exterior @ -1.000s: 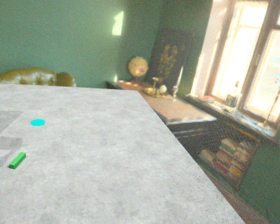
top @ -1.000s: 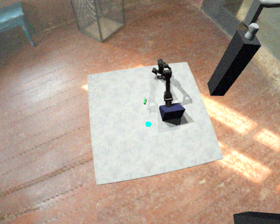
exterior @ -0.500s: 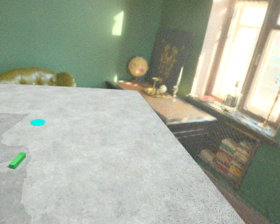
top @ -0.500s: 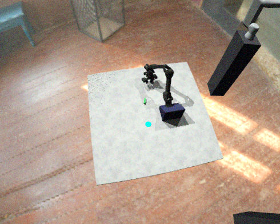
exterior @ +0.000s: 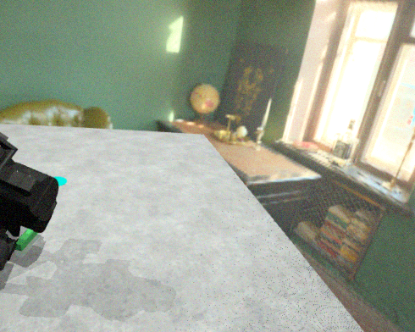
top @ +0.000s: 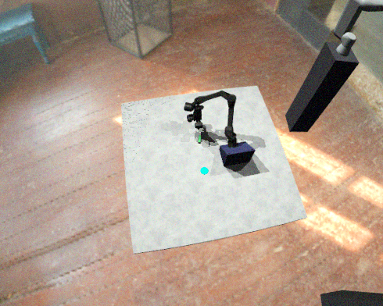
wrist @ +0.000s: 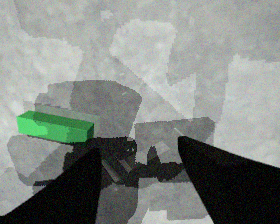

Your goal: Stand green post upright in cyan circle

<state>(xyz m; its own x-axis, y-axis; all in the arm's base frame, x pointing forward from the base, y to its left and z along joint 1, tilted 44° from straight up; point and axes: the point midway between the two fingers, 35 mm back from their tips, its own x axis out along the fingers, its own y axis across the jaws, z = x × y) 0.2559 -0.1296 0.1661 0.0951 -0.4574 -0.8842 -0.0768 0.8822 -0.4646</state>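
Right now the green post is 90 mm to the left of my gripper tip, 40 mm below it and 10 mm behind it. The rest, counted from my gripper tip: cyan circle 360 mm to the left, 50 mm below, 30 mm behind.
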